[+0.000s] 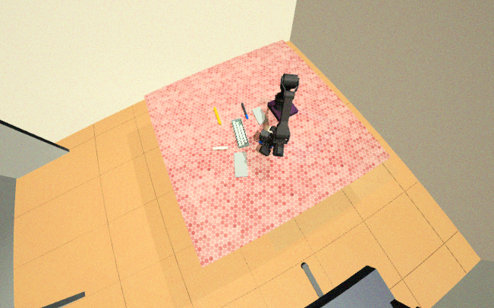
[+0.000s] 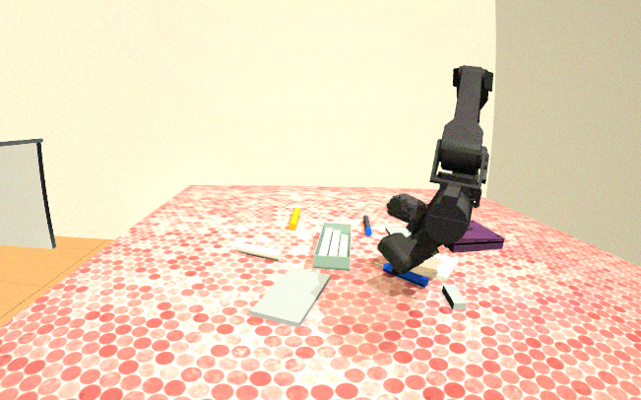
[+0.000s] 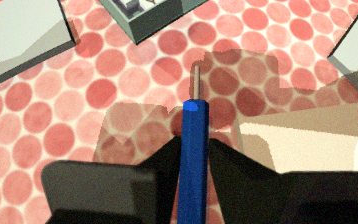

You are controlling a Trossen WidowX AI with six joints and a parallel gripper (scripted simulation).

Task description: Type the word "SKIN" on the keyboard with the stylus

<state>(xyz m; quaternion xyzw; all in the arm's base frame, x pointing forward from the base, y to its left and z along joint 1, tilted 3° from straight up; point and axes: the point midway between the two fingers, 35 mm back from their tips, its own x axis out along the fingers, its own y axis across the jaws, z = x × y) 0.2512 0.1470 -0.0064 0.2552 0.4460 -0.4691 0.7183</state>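
Right now the white pad is 9 cm behind my gripper tip and 2 cm to the right of it. From my gripper tip the other things lie so: grey slab: 20 cm ahead, 2 cm to the left; small grey block: 11 cm to the left, 5 cm behind; stylus: 1 cm to the right, 1 cm ahead.
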